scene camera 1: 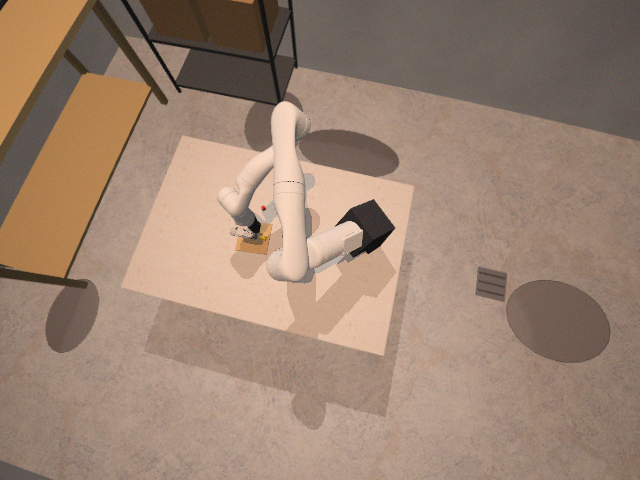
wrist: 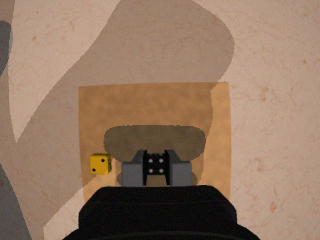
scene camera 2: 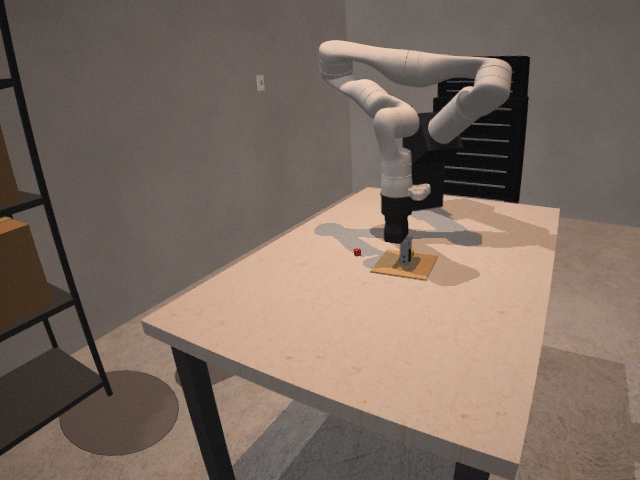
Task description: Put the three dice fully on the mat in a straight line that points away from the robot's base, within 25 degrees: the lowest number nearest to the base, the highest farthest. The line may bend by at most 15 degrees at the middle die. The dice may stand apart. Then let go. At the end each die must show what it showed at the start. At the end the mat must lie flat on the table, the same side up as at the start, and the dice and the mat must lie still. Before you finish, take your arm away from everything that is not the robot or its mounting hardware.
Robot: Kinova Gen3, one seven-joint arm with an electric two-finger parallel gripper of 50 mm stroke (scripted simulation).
Observation:
The pictures show: the gripper and a tan square mat.
The gripper is seen too in the wrist view.

